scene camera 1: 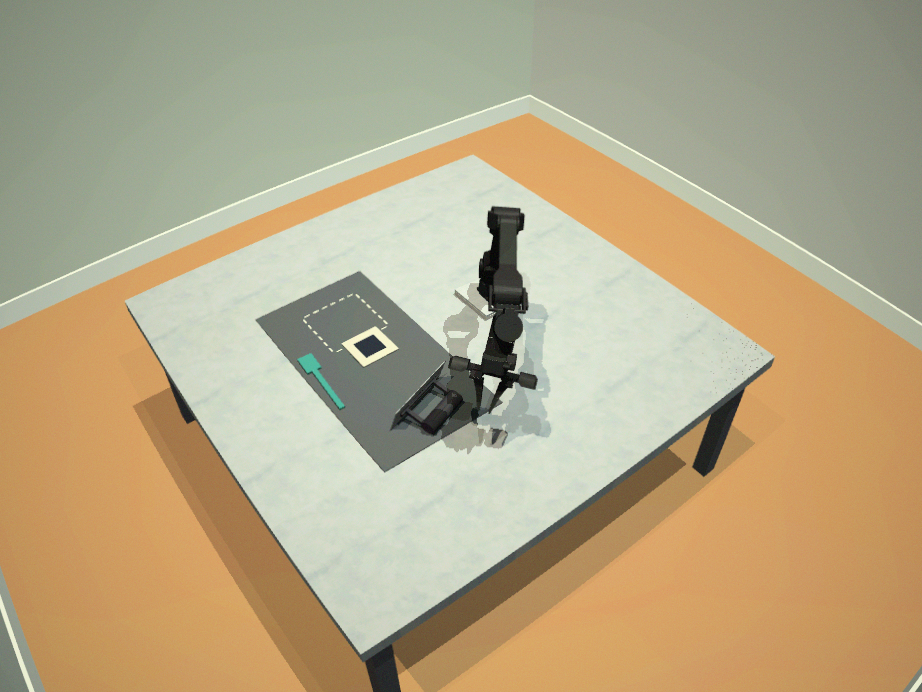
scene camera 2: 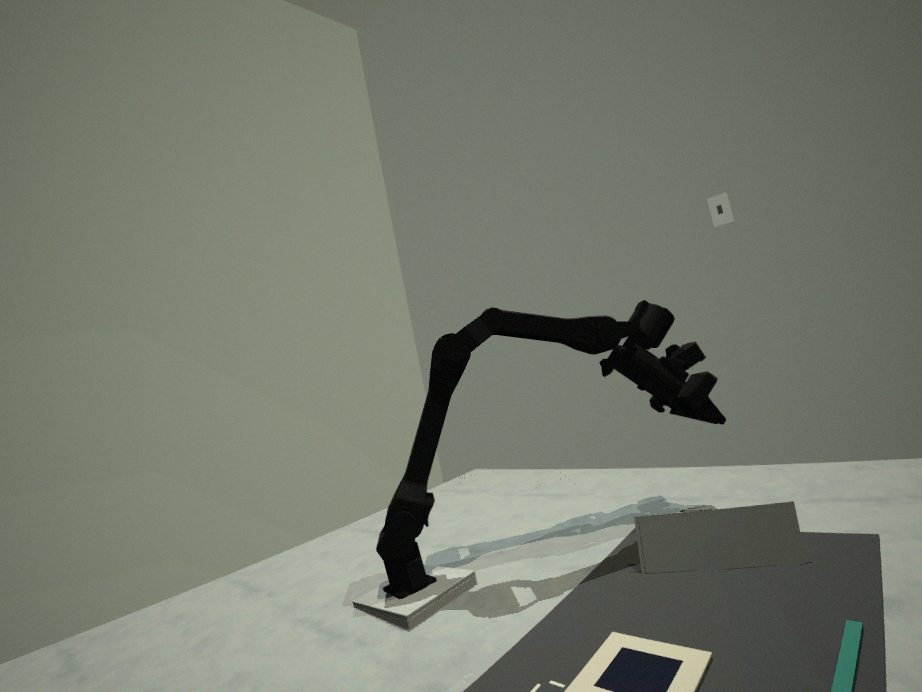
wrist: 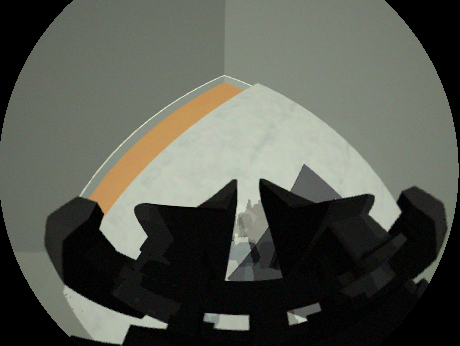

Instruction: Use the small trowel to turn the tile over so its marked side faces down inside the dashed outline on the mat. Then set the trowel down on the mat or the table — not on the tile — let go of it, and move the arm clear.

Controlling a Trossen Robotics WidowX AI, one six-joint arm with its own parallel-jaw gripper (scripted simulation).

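Note:
There's a dark mat (scene camera 2: 780,621) to be seen, and you get the mat (scene camera 1: 372,396) from another camera too. As for the gripper (scene camera 2: 721,422), it's visible as well, and you'd also find the gripper (scene camera 1: 483,412) there, plus the same gripper (wrist: 248,183) from the wrist.

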